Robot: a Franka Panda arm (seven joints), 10 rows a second.
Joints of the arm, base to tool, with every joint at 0 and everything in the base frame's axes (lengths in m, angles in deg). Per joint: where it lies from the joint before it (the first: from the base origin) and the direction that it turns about. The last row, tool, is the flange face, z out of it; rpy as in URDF.
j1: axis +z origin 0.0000 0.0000 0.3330
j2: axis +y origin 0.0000 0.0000 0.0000
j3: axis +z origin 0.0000 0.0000 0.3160
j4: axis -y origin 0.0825 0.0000 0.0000
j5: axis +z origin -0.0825 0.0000 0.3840
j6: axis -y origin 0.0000 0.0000 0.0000
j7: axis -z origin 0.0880 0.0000 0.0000
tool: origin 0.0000 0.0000 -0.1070 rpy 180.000 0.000 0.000
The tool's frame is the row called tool.
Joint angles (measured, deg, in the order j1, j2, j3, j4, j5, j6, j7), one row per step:
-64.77, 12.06, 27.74, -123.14, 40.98, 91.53, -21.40
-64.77, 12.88, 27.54, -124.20, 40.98, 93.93, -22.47
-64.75, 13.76, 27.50, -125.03, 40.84, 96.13, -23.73
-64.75, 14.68, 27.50, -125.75, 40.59, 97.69, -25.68
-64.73, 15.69, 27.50, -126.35, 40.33, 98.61, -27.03
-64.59, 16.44, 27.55, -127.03, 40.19, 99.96, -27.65
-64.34, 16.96, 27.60, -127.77, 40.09, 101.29, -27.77
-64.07, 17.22, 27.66, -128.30, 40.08, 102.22, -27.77
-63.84, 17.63, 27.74, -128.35, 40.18, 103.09, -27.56
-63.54, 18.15, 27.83, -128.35, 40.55, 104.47, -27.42
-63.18, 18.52, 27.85, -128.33, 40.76, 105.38, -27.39
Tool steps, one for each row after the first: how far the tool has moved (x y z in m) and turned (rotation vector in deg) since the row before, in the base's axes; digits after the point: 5 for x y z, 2 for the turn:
-0.00295, -0.00187, -0.01341, -0.59, -0.36, -0.85
-0.00194, -0.00084, -0.01222, -0.63, -0.58, -0.35
-0.00240, 0.00045, -0.01150, -0.26, -1.02, 0.46
-0.00262, 0.00179, -0.01102, 0.30, -0.40, 0.51
-0.00171, 0.00241, -0.00962, -0.13, 0.02, 0.02
-0.00151, 0.00338, -0.00823, -0.25, 0.39, -0.12
-0.00056, 0.00321, -0.00498, -0.22, 0.29, -0.04
0.00164, 0.00124, -0.00330, -0.26, 0.14, -0.30
0.00288, 0.00076, -0.00383, -0.48, -0.11, -0.65
0.00238, 0.00136, -0.00268, -0.33, -0.10, -0.25

